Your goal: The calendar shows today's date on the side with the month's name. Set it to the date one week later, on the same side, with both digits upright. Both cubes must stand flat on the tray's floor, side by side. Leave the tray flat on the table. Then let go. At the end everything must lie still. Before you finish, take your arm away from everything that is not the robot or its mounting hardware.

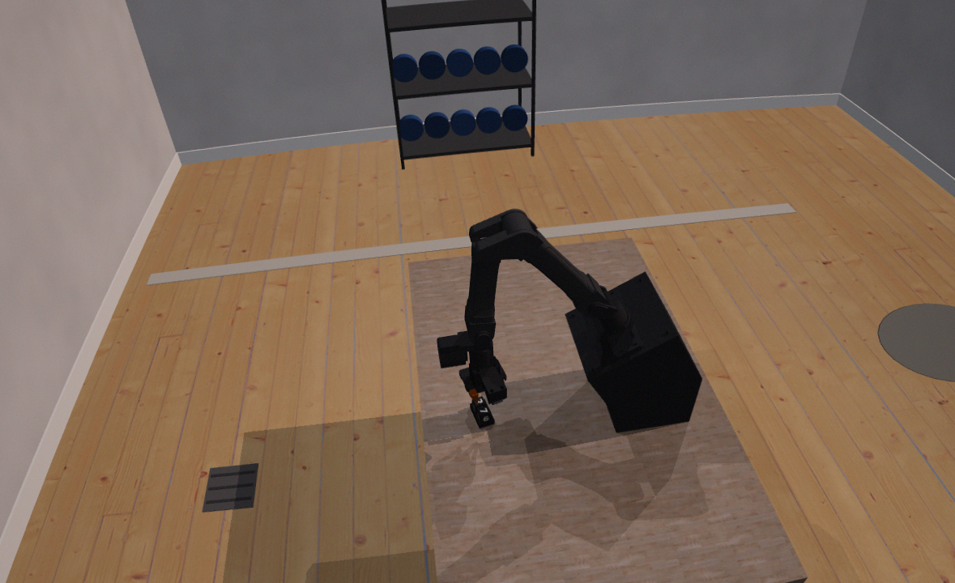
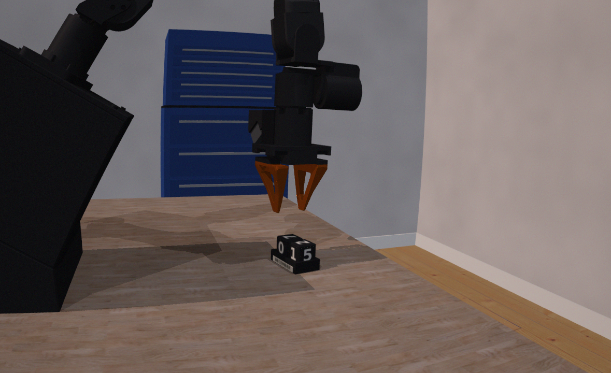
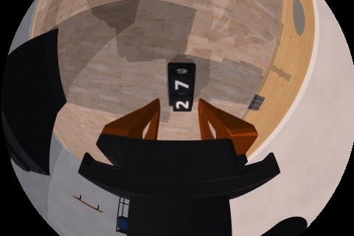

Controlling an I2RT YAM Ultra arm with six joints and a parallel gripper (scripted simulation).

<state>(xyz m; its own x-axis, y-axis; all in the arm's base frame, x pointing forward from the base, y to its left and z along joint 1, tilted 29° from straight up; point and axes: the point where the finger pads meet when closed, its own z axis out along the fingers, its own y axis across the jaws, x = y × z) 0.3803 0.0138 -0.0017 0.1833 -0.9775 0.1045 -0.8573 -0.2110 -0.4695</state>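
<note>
The black tray lies 1 cm to the right of my hand and 8 cm below it.
</note>
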